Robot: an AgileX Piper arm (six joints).
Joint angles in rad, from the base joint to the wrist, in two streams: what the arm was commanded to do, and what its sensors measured. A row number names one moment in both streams.
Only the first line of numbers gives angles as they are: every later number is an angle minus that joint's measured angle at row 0.
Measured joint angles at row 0:
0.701 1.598 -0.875 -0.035 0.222 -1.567
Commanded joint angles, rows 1 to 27:
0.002 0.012 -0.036 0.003 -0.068 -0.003
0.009 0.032 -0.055 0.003 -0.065 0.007
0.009 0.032 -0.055 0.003 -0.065 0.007
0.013 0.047 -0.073 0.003 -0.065 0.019
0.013 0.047 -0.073 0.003 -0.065 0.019
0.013 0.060 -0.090 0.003 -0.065 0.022
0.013 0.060 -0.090 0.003 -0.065 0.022
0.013 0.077 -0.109 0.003 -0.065 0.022
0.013 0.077 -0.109 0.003 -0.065 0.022
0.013 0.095 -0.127 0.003 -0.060 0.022
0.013 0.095 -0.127 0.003 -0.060 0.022
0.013 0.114 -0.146 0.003 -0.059 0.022
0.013 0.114 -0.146 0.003 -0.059 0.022
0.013 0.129 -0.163 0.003 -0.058 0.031
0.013 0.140 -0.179 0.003 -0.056 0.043
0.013 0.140 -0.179 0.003 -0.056 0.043
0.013 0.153 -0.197 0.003 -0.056 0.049
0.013 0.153 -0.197 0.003 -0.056 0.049
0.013 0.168 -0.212 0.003 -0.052 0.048
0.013 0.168 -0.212 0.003 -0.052 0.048
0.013 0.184 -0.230 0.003 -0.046 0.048
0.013 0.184 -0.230 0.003 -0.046 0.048
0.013 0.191 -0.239 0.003 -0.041 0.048
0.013 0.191 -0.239 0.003 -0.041 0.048
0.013 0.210 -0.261 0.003 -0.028 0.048
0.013 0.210 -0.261 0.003 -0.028 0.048
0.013 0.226 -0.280 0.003 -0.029 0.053
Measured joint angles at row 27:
0.012 0.218 -0.241 0.003 0.017 0.045
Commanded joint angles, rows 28 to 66:
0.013 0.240 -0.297 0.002 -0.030 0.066
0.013 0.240 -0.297 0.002 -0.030 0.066
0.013 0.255 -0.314 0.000 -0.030 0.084
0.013 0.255 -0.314 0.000 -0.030 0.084
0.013 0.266 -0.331 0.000 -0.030 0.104
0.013 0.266 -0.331 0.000 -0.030 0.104
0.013 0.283 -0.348 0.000 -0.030 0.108
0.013 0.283 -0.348 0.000 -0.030 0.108
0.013 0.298 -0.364 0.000 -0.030 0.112
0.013 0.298 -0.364 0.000 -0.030 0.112
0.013 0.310 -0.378 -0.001 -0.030 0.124
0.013 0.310 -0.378 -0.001 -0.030 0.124
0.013 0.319 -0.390 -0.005 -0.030 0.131
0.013 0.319 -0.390 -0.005 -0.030 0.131
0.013 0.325 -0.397 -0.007 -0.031 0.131
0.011 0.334 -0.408 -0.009 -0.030 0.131
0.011 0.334 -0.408 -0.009 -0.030 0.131
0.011 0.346 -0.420 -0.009 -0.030 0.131
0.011 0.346 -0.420 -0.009 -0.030 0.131
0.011 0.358 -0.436 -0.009 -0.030 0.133
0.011 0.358 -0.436 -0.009 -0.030 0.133
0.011 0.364 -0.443 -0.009 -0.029 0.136
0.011 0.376 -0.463 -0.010 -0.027 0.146
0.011 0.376 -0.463 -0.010 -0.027 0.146
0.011 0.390 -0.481 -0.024 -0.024 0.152
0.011 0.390 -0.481 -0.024 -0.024 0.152
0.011 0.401 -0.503 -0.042 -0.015 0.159
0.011 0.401 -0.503 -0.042 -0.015 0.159
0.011 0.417 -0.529 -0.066 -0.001 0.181
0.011 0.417 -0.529 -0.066 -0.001 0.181
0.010 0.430 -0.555 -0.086 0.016 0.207
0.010 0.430 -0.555 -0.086 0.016 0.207
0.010 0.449 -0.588 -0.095 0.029 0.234
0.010 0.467 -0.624 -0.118 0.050 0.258
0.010 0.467 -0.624 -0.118 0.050 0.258
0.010 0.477 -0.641 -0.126 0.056 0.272
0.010 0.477 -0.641 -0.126 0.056 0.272
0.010 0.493 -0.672 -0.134 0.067 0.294
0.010 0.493 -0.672 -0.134 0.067 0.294
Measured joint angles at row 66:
0.012 0.487 -0.618 -0.110 0.109 0.254
